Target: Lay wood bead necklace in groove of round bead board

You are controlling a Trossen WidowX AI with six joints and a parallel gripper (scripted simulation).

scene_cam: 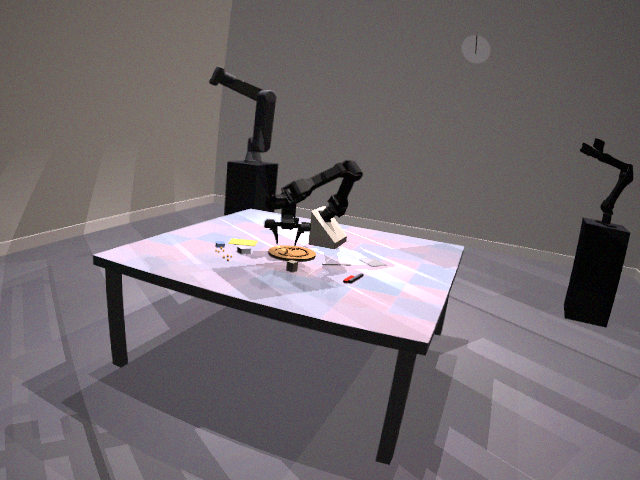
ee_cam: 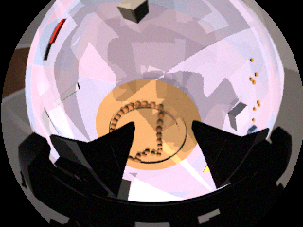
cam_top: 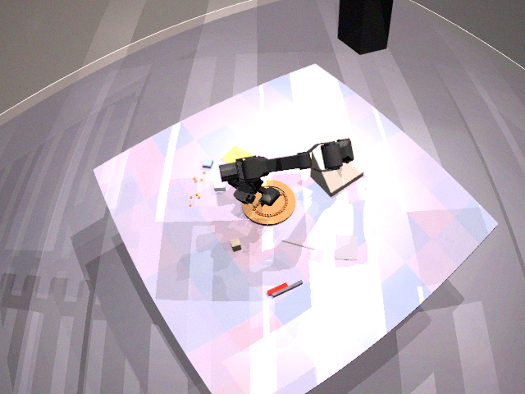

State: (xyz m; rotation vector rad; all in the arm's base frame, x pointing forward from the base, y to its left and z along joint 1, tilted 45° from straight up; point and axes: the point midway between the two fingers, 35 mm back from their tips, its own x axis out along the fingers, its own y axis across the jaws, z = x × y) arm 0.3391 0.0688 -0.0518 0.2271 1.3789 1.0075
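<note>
My gripper tip is now 60 mm past the round bead board and 40 mm above it. Also, from my gripper tip: cream cube: 130 mm ahead, 110 mm to the left, 30 mm below; then white block: 160 mm to the right, 70 mm ahead, 40 mm below; then thin rod: 200 mm to the left, 70 mm behind, 50 mm below.
</note>
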